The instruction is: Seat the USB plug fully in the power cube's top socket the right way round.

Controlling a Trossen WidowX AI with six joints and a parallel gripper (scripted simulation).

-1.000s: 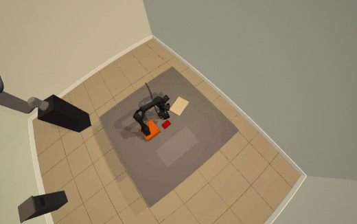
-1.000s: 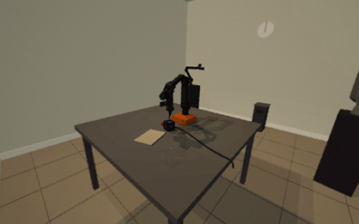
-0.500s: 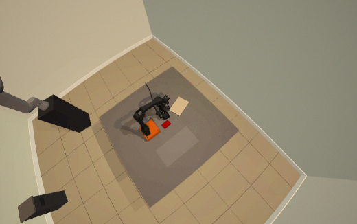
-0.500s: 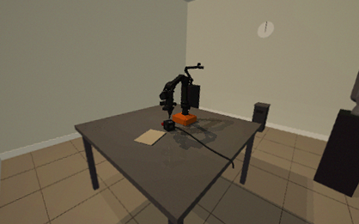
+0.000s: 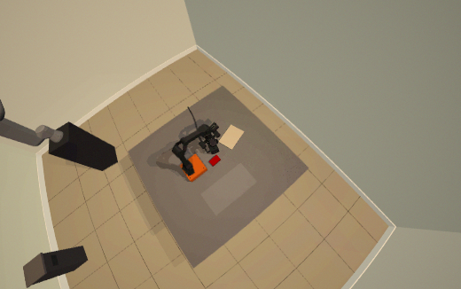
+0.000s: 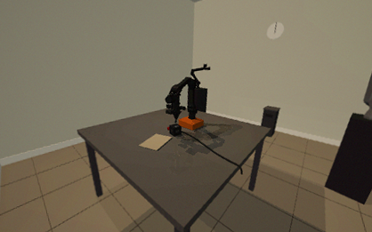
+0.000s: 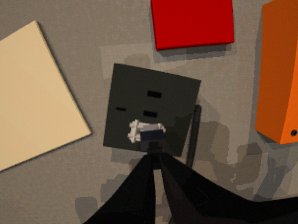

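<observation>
Right now my gripper tip is 20 mm above the USB plug. From my gripper tip the other things lie so: red block: 120 mm below, 110 mm to the right, 50 mm behind; flat tan pad: 210 mm ahead, 130 mm below, 20 mm to the left.
</observation>
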